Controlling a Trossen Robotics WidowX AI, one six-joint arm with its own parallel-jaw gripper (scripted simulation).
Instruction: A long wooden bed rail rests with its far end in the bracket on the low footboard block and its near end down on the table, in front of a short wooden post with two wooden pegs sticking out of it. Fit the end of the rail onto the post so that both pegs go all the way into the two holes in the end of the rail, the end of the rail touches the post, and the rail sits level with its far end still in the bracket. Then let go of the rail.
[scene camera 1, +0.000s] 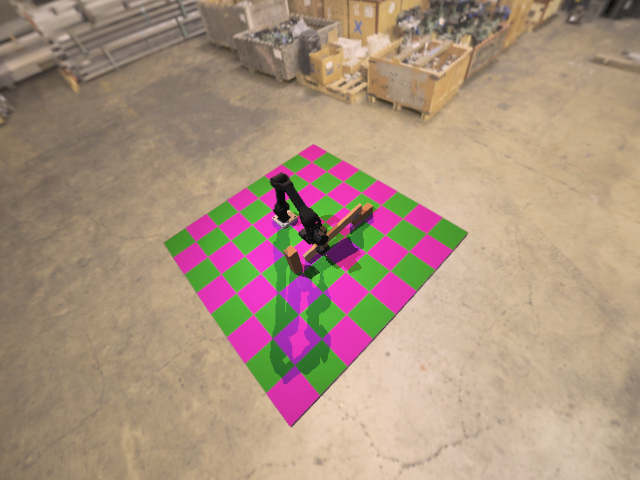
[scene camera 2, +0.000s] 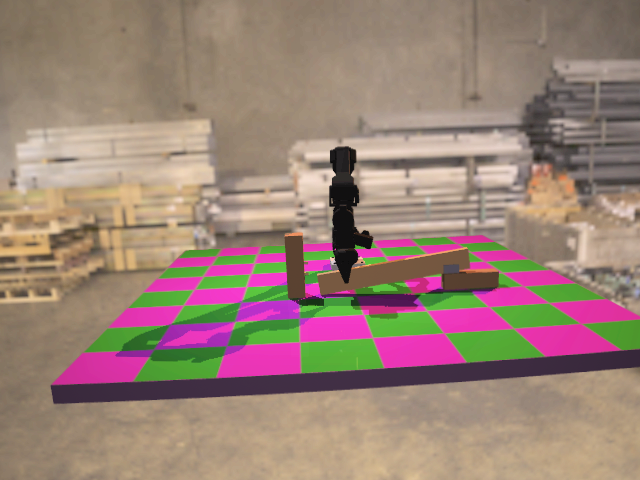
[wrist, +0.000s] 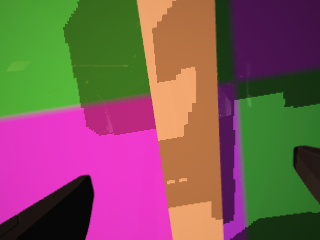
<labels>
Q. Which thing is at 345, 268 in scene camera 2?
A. My gripper.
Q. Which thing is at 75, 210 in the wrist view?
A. My gripper.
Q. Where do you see a wooden bed rail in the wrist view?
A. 180, 50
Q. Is my gripper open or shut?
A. Open.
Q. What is my gripper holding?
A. Nothing.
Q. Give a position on a wooden bed rail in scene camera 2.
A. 426, 265
</labels>
